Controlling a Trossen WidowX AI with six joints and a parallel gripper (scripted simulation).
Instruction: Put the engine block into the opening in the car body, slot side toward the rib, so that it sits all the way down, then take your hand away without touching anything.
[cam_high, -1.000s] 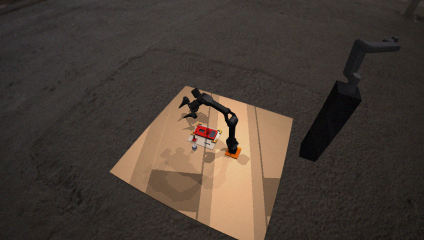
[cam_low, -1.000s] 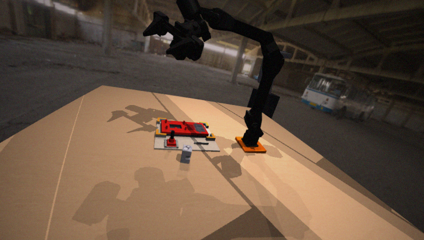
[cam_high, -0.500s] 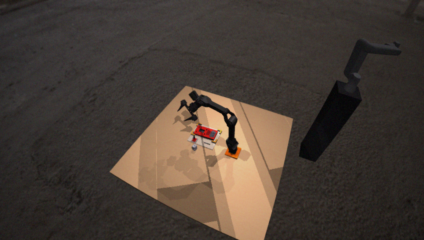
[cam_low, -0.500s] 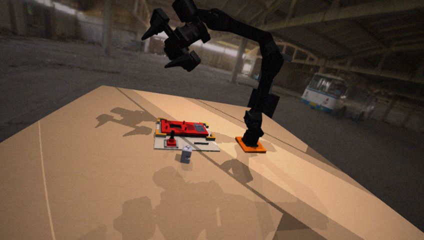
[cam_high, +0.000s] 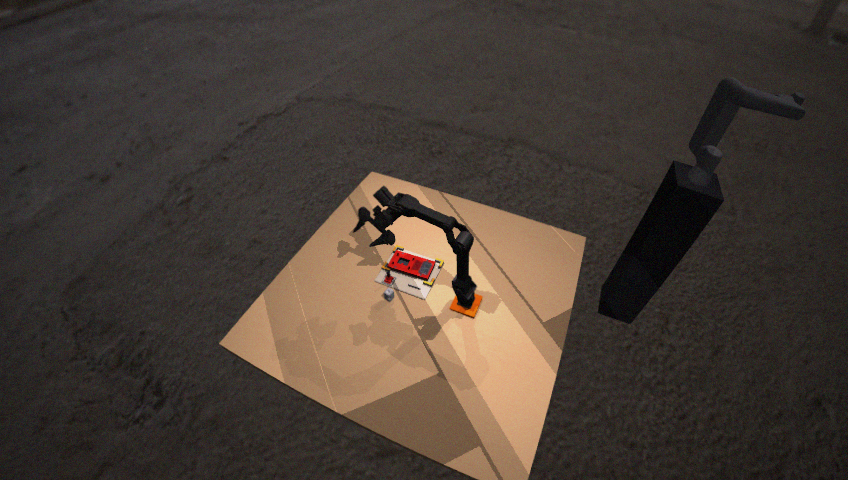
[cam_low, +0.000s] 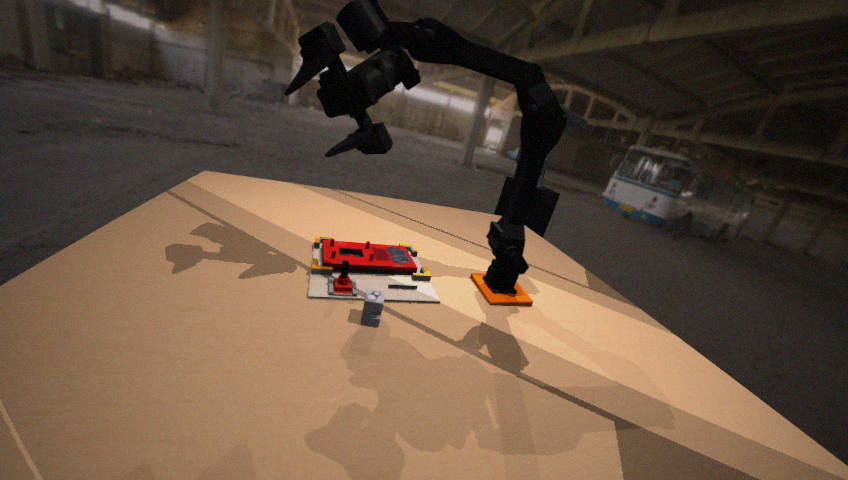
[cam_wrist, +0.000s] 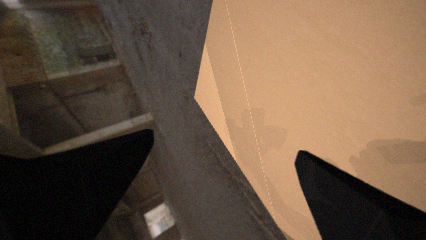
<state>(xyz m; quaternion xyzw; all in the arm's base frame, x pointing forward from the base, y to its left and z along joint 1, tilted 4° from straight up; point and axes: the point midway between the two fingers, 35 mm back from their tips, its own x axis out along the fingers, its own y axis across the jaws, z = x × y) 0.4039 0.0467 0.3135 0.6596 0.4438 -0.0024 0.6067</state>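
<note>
My gripper tip is now 130 mm past the engine block, 40 mm to the right of it and 260 mm above it.
</note>
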